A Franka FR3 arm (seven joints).
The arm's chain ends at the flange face. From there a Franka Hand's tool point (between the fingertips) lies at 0.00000 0.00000 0.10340 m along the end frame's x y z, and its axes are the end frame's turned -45 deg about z.
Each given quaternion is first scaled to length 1.
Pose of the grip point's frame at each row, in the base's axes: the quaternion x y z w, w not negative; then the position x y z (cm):
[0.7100, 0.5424, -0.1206, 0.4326, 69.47, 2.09, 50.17]
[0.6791, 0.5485, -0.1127, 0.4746, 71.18, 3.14, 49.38]
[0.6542, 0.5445, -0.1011, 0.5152, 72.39, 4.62, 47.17]
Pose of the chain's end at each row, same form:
[0.8635, 0.2294, 0.0541, 0.4458, 66.39, 9.79, 56.34]
[0.8373, 0.2469, 0.0775, 0.4816, 67.38, 11.08, 54.80]
[0.8127, 0.2527, 0.1037, 0.5146, 67.96, 12.73, 51.81]

